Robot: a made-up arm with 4 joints. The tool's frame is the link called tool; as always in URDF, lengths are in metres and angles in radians. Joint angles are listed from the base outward. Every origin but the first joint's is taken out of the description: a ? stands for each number. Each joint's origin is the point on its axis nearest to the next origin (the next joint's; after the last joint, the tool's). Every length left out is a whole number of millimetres.
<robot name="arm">
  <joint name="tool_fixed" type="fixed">
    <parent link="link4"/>
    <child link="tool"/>
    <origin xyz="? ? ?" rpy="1.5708 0 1.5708"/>
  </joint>
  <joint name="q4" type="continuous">
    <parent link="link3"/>
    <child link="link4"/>
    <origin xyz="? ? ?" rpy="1.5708 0 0"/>
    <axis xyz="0 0 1"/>
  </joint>
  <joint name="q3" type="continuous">
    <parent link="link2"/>
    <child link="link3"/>
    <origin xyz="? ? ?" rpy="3.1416 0 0"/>
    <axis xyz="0 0 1"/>
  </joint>
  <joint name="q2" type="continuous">
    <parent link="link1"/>
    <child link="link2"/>
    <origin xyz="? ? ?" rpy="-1.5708 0 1.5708"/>
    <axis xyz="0 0 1"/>
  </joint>
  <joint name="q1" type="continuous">
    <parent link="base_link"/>
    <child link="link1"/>
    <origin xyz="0 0.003 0.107" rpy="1.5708 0 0"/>
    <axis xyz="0 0 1"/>
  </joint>
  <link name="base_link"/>
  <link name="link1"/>
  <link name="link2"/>
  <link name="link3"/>
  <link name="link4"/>
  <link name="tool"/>
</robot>
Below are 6 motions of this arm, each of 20 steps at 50 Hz.
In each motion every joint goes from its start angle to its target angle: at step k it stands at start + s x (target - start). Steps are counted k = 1, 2, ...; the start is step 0. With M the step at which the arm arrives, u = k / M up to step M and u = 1 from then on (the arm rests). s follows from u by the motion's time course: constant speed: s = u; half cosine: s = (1 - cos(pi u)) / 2; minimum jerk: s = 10 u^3 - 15 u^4 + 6 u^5.
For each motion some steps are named. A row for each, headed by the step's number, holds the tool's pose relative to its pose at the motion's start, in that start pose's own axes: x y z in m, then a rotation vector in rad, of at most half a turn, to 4 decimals.
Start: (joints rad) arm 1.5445 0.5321 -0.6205 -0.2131
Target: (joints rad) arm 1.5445 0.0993 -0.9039 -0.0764
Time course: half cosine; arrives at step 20
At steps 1, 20:
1: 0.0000 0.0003 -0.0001 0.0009 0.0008 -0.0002
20: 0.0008 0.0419 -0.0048 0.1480 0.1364 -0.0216

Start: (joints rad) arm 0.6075 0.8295 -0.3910 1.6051
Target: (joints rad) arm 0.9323 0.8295 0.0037 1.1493
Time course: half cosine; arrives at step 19
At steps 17, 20:
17: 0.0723 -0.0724 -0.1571 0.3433 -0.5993 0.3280
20: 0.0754 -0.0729 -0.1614 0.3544 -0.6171 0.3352

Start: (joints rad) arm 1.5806 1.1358 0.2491 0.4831
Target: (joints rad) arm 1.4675 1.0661 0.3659 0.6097
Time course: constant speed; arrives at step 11
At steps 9, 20:
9: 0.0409 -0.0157 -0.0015 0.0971 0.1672 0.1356
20: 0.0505 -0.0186 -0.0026 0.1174 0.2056 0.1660

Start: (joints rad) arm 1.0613 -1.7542 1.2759 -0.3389
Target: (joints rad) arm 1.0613 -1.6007 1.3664 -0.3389
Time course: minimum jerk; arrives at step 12
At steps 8, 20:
8: 0.0062 0.0083 0.0175 -0.0469 0.0000 0.0165
20: 0.0077 0.0108 0.0219 -0.0594 0.0000 0.0209

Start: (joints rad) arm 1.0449 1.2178 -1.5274 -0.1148
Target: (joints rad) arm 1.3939 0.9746 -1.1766 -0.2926
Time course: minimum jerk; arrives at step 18
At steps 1, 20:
1: -0.0001 0.0000 -0.0001 0.0009 0.0002 -0.0003
20: -0.0618 0.0526 -0.0746 0.5285 0.1005 -0.3396

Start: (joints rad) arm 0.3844 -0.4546 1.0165 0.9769
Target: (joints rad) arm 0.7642 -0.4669 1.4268 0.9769
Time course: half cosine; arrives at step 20
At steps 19, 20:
19: 0.1273 -0.0142 0.0479 -0.0810 0.0419 0.5554
20: 0.1281 -0.0141 0.0482 -0.0815 0.0426 0.5588

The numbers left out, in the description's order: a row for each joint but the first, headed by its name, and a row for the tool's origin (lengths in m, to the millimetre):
tool: 0.037 -0.165 0
q4: 0.02 0.163 0
q3: -0.068 -0.085 0
q2: 0.123 -0.003 0

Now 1 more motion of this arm.
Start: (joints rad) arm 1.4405 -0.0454 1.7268 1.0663
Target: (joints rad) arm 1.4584 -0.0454 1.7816 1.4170
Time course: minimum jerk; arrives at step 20
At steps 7, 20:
7: 0.0061 -0.0020 0.0134 0.0021 0.0833 0.0134
20: 0.0337 -0.0077 0.0541 0.0012 0.3547 0.0578

